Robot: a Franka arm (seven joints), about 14 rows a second.
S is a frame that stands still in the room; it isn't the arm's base.
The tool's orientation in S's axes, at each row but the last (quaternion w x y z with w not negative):
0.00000 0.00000 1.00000 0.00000
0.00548 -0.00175 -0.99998 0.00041
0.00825 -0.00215 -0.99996 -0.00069
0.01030 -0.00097 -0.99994 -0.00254
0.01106 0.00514 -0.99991 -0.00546
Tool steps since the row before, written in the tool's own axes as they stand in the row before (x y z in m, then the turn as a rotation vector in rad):
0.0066 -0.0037 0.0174 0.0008 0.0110 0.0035
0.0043 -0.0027 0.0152 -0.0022 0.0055 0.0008
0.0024 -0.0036 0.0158 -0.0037 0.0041 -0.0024
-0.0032 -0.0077 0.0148 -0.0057 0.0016 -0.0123
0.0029 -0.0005 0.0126 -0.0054 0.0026 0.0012
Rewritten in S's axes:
-0.0066 -0.0037 -0.0174 -0.0008 0.0110 -0.0035
-0.0045 -0.0027 -0.0151 0.0022 0.0055 -0.0008
-0.0027 -0.0036 -0.0158 0.0038 0.0041 0.0023
0.0029 -0.0076 -0.0149 0.0060 0.0015 0.0122
-0.0032 -0.0004 -0.0125 0.0053 0.0027 -0.0013

